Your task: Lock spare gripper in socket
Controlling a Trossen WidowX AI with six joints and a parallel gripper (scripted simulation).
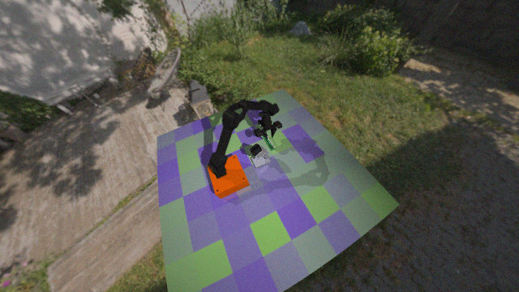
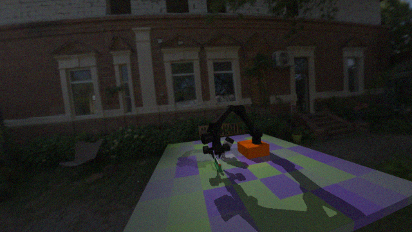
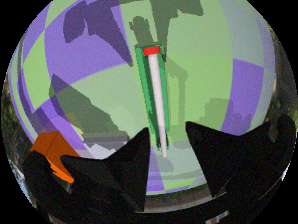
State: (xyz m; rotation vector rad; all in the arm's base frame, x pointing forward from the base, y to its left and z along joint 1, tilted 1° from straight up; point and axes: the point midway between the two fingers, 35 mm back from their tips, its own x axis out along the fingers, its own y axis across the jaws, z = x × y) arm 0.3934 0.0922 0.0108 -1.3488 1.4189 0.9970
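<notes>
My gripper tip is 1 cm to the right of the green strip and 4 cm above it. Also, from my gripper tip: spare gripper: 13 cm behind, 9 cm to the right, 6 cm above; grey mount: 11 cm behind, 9 cm to the right, 1 cm below.
</notes>
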